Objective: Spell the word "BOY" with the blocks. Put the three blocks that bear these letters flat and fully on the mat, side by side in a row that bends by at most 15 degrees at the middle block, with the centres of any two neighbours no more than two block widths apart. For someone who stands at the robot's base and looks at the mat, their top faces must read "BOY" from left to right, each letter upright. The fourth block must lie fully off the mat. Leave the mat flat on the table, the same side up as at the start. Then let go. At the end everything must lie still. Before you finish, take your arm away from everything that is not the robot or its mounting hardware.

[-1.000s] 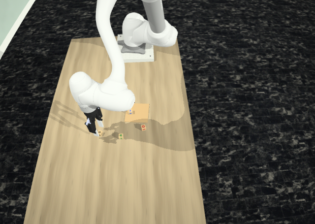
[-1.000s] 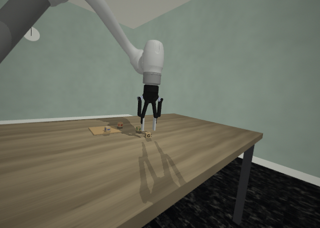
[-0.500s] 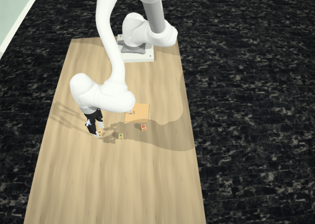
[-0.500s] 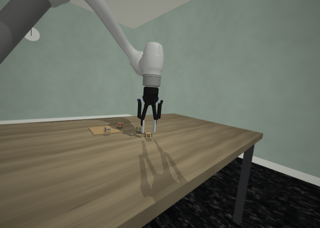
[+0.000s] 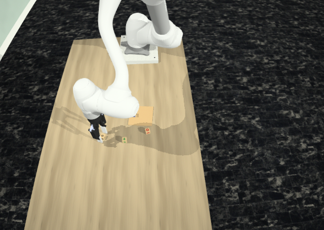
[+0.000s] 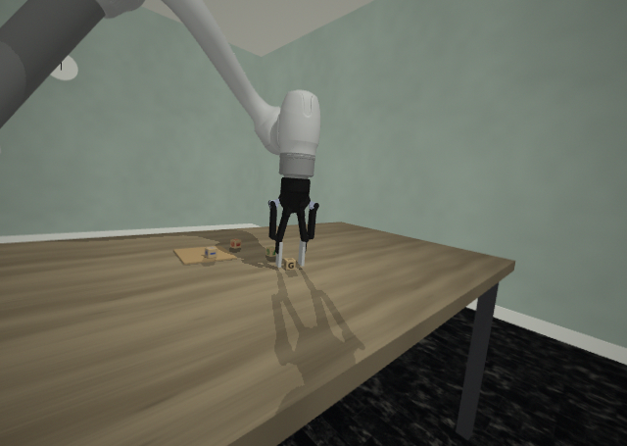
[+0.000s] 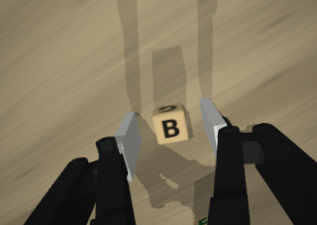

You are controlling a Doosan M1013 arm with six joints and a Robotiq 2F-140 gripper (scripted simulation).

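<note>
Right now my hand is 17 cm past the tan square mat, 20 cm to the right of it and 4 cm above it.
</note>
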